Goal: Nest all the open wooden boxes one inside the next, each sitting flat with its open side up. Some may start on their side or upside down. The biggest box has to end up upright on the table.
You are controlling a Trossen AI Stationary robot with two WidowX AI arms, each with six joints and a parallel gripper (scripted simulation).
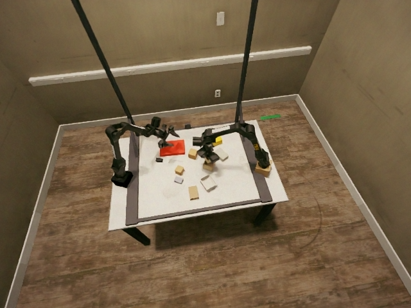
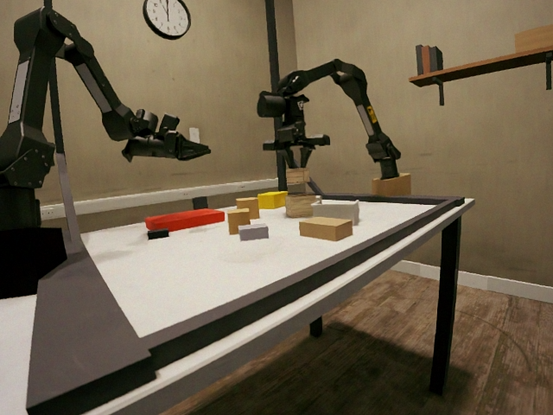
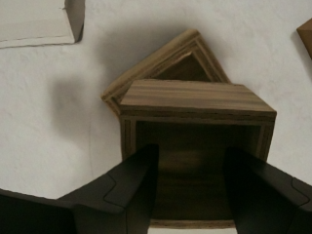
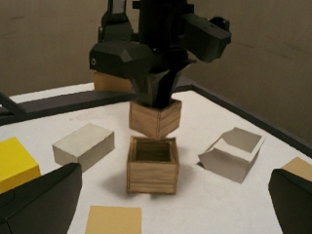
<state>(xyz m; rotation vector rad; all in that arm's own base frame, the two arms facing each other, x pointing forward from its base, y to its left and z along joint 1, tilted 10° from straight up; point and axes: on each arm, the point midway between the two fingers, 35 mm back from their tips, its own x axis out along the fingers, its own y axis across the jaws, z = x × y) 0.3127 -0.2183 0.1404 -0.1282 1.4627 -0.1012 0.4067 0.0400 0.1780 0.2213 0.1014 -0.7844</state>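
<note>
Right now the small open wooden box is 50 mm below my left hand. Also, from my left hand: tan cube: 30 mm ahead, 220 mm to the right, 130 mm below; flat tan block: 220 mm ahead, 130 mm to the right, 140 mm below; pale block: 80 mm behind, 110 mm to the left, 140 mm below.
</note>
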